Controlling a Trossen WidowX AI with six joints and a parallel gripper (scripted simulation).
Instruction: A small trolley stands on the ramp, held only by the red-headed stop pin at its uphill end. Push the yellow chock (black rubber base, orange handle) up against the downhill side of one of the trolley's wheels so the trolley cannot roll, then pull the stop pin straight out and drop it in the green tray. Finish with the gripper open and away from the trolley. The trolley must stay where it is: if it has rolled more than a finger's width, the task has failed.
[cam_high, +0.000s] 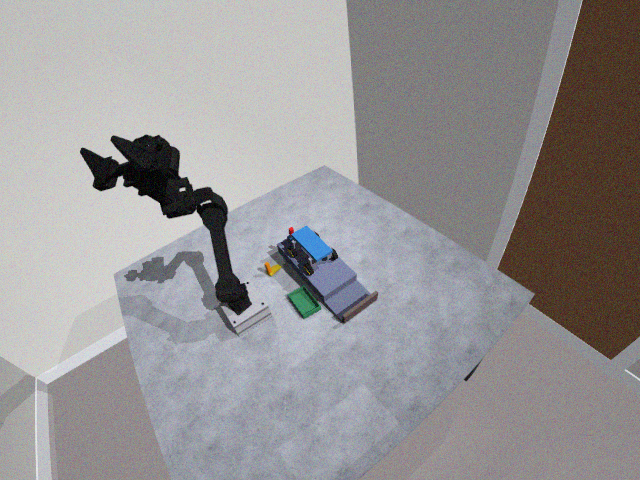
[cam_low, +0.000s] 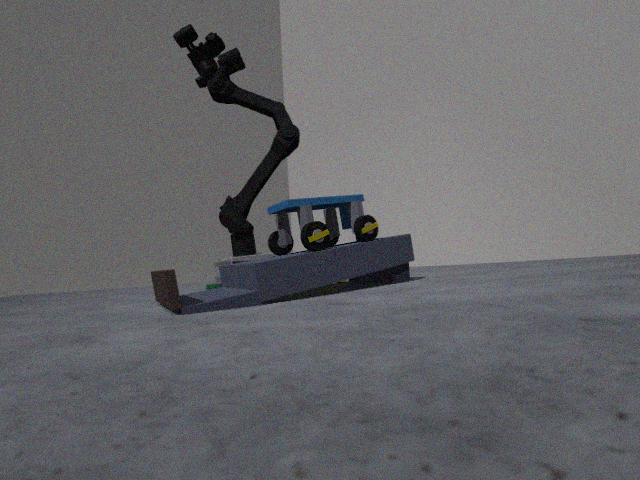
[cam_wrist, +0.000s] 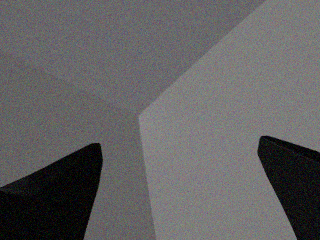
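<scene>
The yellow chock lies 350 mm ahead of my gripper tip, 190 mm to the left of it and 750 mm below it. Round my gripper tip: green tray 320 mm ahead, 20 mm to the right, 780 mm below; then blue-topped trolley 460 mm ahead, 70 mm to the left, 660 mm below; then red-headed stop pin 460 mm ahead, 170 mm to the left, 640 mm below.
</scene>
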